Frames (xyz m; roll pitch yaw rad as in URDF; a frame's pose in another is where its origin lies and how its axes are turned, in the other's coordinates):
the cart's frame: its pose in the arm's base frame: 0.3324 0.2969 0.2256 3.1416 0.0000 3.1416
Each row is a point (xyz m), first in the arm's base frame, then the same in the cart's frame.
Working: the arm's base frame: its pose in the cart's frame: 0.3324 -0.2969 0.2256 -3.1416 0.0000 -3.1416

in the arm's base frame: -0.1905 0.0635 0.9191
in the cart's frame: 0.5229 -0.2334 -0.6935
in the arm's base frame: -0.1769 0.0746 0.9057
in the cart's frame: 0.5093 -0.2223 -0.6801
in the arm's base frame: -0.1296 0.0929 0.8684
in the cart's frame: 0.4620 -0.2040 -0.6428
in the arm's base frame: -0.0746 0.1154 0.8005
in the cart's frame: 0.4070 -0.1815 -0.5749
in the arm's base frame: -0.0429 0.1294 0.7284
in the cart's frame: 0.3753 -0.1675 -0.5028
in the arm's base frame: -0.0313 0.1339 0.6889
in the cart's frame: 0.3637 -0.1630 -0.4633
